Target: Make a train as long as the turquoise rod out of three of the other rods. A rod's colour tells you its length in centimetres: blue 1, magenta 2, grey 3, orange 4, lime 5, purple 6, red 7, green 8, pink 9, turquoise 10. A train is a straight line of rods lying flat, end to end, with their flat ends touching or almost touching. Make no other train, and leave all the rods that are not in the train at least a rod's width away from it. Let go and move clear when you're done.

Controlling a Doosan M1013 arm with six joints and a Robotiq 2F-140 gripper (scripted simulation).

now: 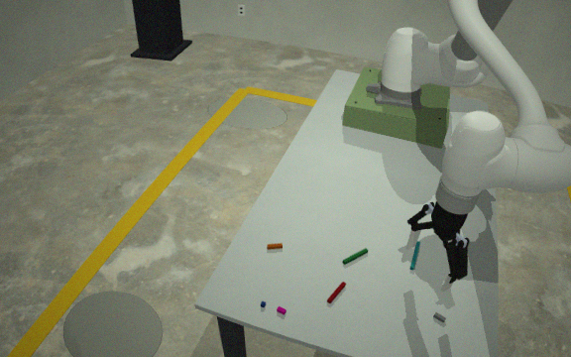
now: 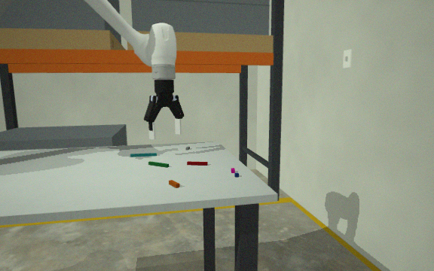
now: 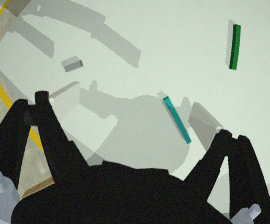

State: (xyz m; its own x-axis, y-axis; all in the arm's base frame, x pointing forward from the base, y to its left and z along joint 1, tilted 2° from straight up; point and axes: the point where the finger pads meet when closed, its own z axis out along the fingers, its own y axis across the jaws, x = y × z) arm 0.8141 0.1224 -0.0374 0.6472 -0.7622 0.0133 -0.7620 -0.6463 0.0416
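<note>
Right now the blue rod is 38 cm to the right of my hand, 17 cm ahead of it and 7 cm below it. Also, from my hand: grey rod 10 cm ahead, 7 cm below, 5 cm to the left; then green rod 18 cm to the right, 7 cm below, 5 cm behind; then turquoise rod 9 cm behind, 7 cm below, 2 cm to the right.
</note>
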